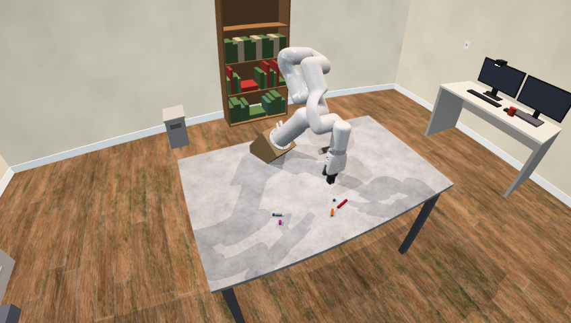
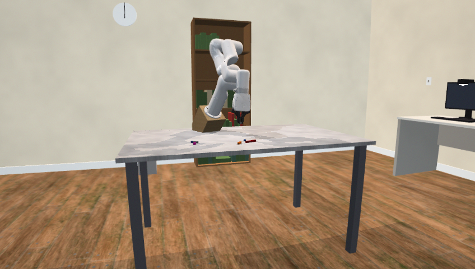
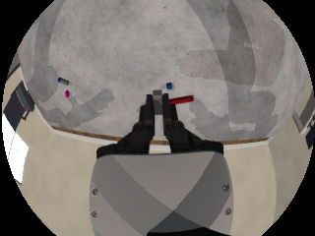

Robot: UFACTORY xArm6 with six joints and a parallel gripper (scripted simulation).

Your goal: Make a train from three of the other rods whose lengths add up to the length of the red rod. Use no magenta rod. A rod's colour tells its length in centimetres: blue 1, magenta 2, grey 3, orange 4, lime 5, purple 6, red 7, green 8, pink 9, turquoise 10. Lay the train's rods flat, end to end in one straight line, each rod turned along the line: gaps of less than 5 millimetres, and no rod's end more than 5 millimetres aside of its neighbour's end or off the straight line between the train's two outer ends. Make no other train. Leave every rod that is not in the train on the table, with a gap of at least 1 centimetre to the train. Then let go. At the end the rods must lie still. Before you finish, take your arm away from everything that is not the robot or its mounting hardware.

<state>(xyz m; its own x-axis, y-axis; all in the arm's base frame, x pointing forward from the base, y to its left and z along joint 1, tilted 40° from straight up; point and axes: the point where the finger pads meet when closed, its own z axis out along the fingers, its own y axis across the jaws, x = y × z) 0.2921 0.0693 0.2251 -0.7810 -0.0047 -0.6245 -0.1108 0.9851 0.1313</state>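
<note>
My hand is 270 mm to the left of the magenta rod, 120 mm above it and 80 mm short of it. Round my hand: red rod (120 mm below, 70 mm ahead, 50 mm to the left); orange rod (120 mm below, 100 mm ahead, 20 mm to the right).
</note>
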